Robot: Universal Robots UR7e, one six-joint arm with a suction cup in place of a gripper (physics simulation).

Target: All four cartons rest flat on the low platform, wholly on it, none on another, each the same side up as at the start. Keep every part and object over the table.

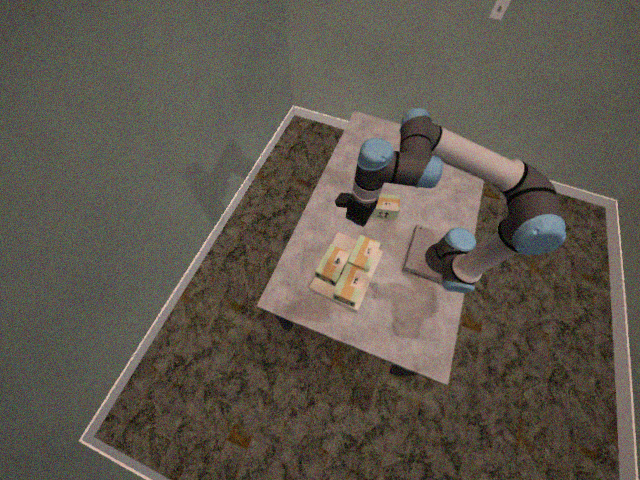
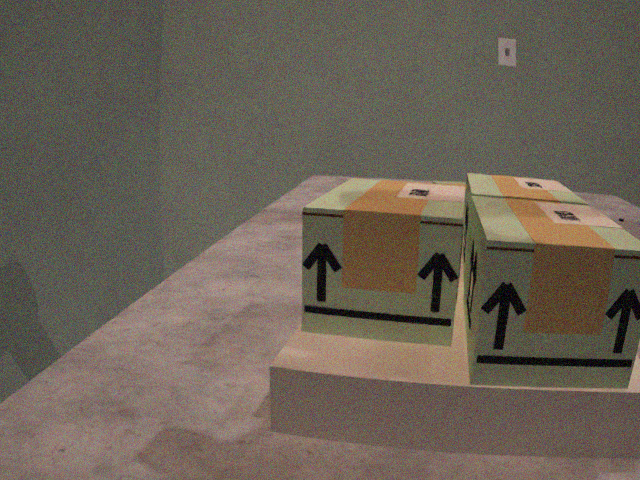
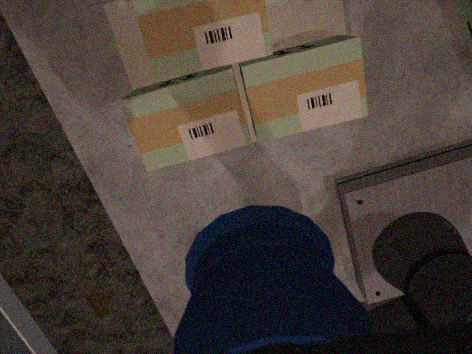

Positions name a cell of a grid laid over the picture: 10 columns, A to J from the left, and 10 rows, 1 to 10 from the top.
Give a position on a carton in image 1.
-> At F6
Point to a carton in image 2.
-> I7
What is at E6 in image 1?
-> A low platform.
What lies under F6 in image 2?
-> A carton.
